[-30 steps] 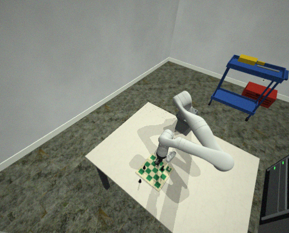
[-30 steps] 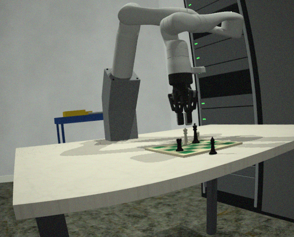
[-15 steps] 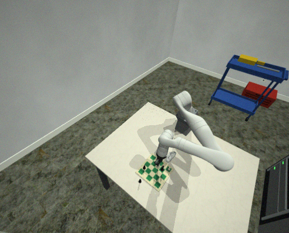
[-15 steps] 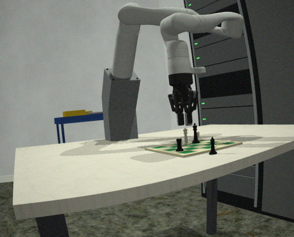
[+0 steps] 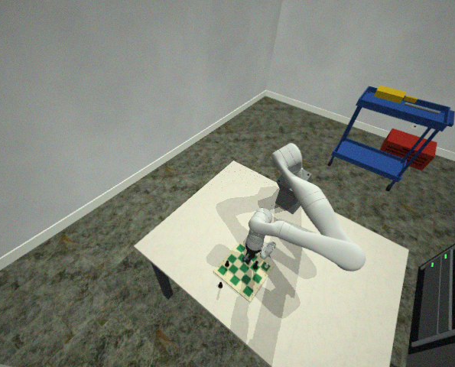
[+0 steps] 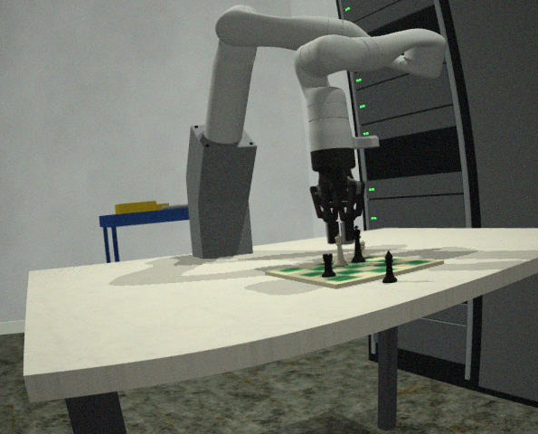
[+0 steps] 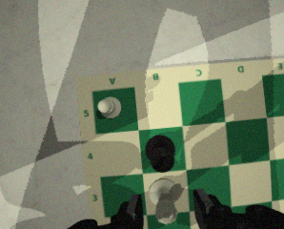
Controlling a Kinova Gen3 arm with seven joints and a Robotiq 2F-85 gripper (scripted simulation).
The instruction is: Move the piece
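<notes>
My hand is 30 mm above the white piece. The rest, counted from my hand: white pawn (50 mm behind, 70 mm to the left, 40 mm below); chessboard (40 mm ahead, 60 mm below); tall black piece (10 mm behind, 40 mm to the left, 20 mm below).
</notes>
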